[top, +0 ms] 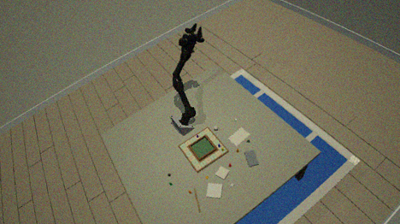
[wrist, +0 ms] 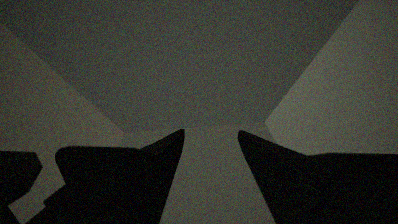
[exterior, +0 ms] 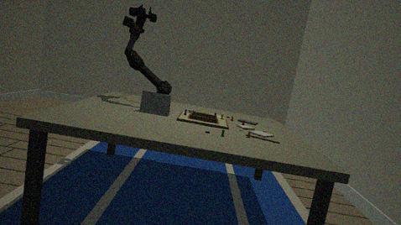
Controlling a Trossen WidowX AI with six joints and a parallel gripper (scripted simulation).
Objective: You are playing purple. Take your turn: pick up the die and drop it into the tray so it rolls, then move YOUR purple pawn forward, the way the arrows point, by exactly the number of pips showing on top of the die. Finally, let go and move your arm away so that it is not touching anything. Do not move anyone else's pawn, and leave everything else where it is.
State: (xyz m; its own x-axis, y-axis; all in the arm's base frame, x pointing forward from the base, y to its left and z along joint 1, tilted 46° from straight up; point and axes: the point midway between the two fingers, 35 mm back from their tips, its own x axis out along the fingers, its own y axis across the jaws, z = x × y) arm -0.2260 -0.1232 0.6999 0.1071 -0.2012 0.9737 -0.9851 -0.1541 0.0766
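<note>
Right now my gripper tip is 440 mm short of the grey die, 240 mm to the left of it and 640 mm above it. Round my gripper tip: blue pawn: 590 mm ahead, 320 mm to the right, 630 mm below; then purple pawn: 420 mm ahead, 400 mm to the right, 630 mm below; then green tray: 530 mm ahead, 430 mm to the right, 650 mm below.
</note>
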